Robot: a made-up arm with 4 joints.
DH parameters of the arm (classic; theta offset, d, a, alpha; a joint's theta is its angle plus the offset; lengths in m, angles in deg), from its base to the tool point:
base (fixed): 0 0 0 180
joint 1: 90 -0.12 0.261 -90
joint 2: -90 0.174 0.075 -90
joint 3: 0 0.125 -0.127 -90
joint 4: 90 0.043 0.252 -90
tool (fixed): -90 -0.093 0 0
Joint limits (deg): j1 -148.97..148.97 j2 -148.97..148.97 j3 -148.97..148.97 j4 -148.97..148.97
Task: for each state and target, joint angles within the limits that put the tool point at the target. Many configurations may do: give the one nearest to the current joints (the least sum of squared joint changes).
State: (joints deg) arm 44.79 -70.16 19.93 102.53
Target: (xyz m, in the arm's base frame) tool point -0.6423 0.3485 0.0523
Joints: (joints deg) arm 78.69 -30.64 67.24 148.97
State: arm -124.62 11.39 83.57 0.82
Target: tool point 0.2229 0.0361 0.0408
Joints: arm -132.69 16.40 57.54 -15.83
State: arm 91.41 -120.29 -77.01 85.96
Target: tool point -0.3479 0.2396 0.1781
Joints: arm 128.65 -97.73 -33.97 60.79
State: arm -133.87 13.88 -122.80 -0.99
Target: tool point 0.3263 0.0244 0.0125
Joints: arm -141.41 22.31 -121.70 -21.19
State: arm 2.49 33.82 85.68 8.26
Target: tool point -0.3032 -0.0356 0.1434
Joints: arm 15.41 6.68 59.11 25.72
